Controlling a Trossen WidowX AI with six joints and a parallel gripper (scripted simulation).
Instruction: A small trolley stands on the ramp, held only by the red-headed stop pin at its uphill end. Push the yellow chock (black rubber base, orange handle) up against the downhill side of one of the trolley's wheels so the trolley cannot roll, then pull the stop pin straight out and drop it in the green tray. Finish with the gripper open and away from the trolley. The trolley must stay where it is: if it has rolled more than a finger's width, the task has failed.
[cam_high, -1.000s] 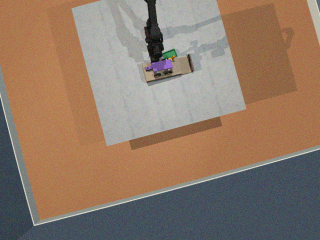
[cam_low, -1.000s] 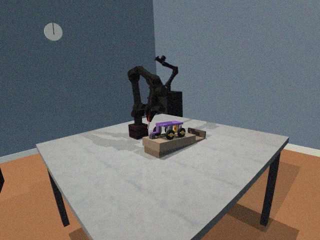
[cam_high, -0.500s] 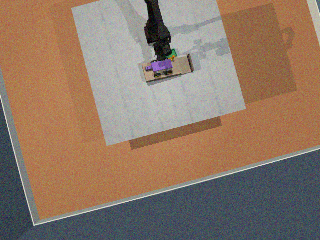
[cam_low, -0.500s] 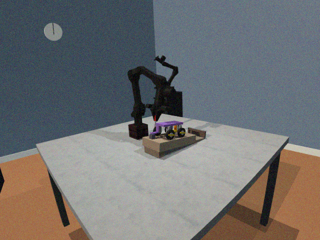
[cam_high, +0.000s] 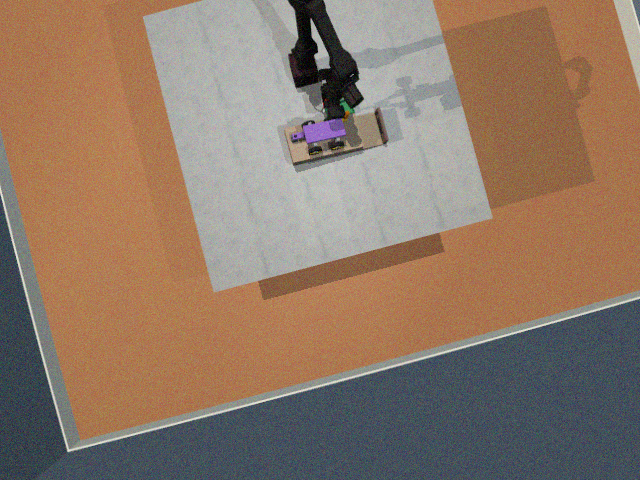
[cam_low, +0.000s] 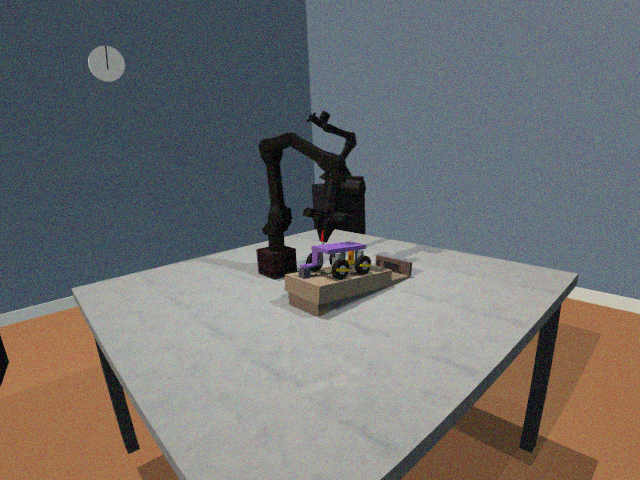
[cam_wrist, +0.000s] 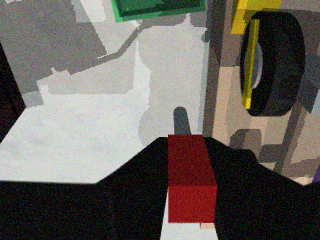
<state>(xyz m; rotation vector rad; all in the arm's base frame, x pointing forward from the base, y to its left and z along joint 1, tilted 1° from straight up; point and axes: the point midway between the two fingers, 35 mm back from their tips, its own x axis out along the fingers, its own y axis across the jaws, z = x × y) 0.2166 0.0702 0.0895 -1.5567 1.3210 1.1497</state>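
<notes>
Now: the yellow chock 30 mm ahead of my gripper tip, 70 mm to the left of it and 60 mm below it. From my gripper tip the other things lie so: purple trolley 110 mm ahead, 20 mm to the right, 30 mm below; then raised brown end wall 70 mm ahead, 250 mm to the left, 120 mm below; then red-headed stop pin right at my gripper tip.
</notes>
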